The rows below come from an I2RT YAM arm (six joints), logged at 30 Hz.
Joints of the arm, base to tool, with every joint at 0 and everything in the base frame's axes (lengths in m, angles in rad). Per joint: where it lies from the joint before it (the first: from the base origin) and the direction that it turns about. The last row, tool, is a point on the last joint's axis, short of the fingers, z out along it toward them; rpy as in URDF.
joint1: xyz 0 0 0.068 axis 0 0 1
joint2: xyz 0.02 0.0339 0.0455 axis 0 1 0
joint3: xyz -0.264 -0.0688 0 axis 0 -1 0
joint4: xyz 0.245 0.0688 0.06 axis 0 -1 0
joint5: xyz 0.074 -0.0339 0.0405 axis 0 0 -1
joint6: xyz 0.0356 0 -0.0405 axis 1 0 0
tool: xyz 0 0 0 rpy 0 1.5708 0
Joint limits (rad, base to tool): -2.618..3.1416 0..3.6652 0..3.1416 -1.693..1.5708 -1.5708..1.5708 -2.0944..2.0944
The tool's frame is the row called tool.
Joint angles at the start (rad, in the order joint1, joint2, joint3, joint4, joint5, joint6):
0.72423, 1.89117, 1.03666, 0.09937, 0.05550, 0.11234
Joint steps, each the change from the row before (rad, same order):
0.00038, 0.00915, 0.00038, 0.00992, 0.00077, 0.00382
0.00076, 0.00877, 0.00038, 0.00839, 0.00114, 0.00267
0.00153, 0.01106, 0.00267, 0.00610, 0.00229, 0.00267
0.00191, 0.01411, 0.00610, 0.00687, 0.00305, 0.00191
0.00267, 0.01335, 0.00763, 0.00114, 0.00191, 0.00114
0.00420, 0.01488, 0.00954, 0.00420, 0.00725, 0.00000
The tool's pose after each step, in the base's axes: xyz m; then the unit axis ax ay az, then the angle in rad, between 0 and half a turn. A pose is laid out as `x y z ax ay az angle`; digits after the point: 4 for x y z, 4 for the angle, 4 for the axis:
0.2934 0.2571 0.1411 -0.2847 0.9469 0.1492 2.3772
0.2940 0.2579 0.1386 -0.2835 0.9473 0.1494 2.3773
0.2946 0.2592 0.1358 -0.2826 0.9476 0.1487 2.3790
0.2958 0.2611 0.1328 -0.2820 0.9480 0.1478 2.3794
0.2967 0.2632 0.1300 -0.2825 0.9480 0.1466 2.3833
0.2978 0.2661 0.1274 -0.2832 0.9482 0.1440 2.3821

